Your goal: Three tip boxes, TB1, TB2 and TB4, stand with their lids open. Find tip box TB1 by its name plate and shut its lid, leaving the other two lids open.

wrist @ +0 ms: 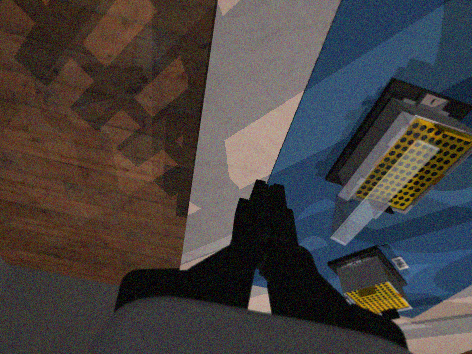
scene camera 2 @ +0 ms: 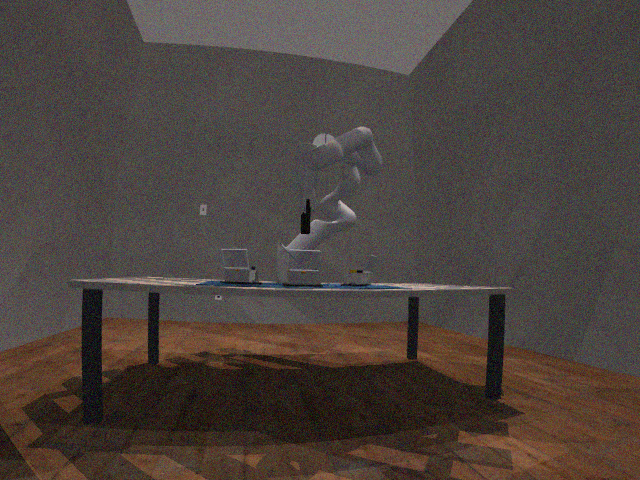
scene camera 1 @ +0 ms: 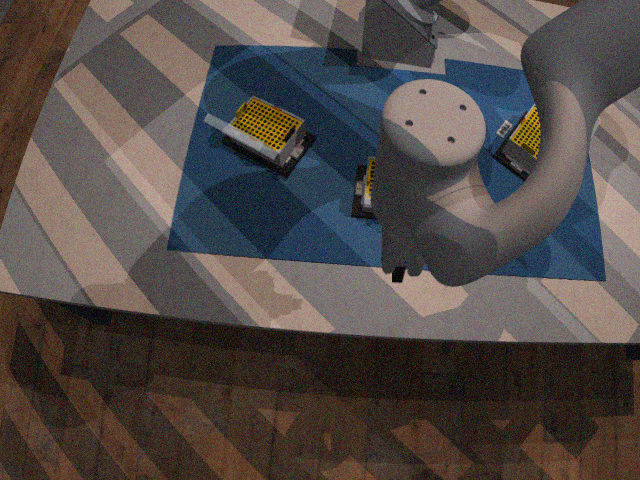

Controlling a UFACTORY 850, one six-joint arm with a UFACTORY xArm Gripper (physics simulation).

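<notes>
Three boxes with yellow racks have open lids. The left box (scene camera 1: 266,124) (scene camera 2: 236,274) has its lid (scene camera 1: 227,130) (scene camera 2: 235,257) up. The middle box (scene camera 1: 369,180) (scene camera 2: 303,277) (wrist: 450,147) is mostly behind the arm in scene camera 1; its lid (scene camera 2: 306,258) (wrist: 356,220) stands up. The right box (scene camera 1: 526,135) (scene camera 2: 357,279) (wrist: 365,272) is partly hidden by the arm; its lid (scene camera 2: 373,262) is faint. Name plates show beside the middle box (wrist: 434,100) and right box (scene camera 1: 504,128) (wrist: 400,263), but I cannot read them. My gripper (scene camera 1: 398,273) (scene camera 2: 305,231) (wrist: 262,199) is shut, empty, high above the mat's front edge.
The boxes stand on a blue mat (scene camera 1: 199,235) (wrist: 320,115) on a striped table (scene camera 1: 305,310) (wrist: 240,70). The robot base (scene camera 1: 398,43) stands behind the mat. The arm (scene camera 1: 547,175) (scene camera 2: 336,155) reaches over the mat's right half. The table's front edge drops to the wooden floor (wrist: 100,200).
</notes>
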